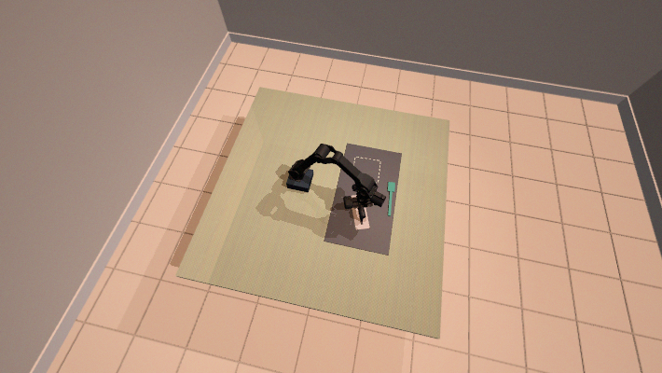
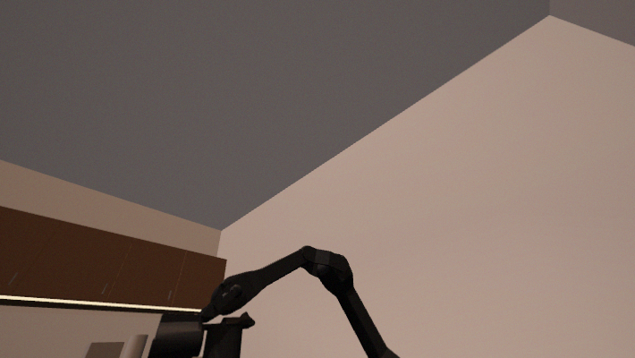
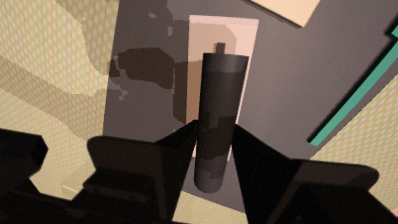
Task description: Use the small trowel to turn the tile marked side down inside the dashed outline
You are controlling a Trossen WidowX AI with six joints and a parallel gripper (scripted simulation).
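Now: the dark mat 12 cm to the left of my gripper tip and 8 cm below it. Also, from my gripper tip: tile: 2 cm behind, 16 cm to the left, 6 cm below; then teal flat tool: 14 cm ahead, 16 cm to the left, 6 cm below.
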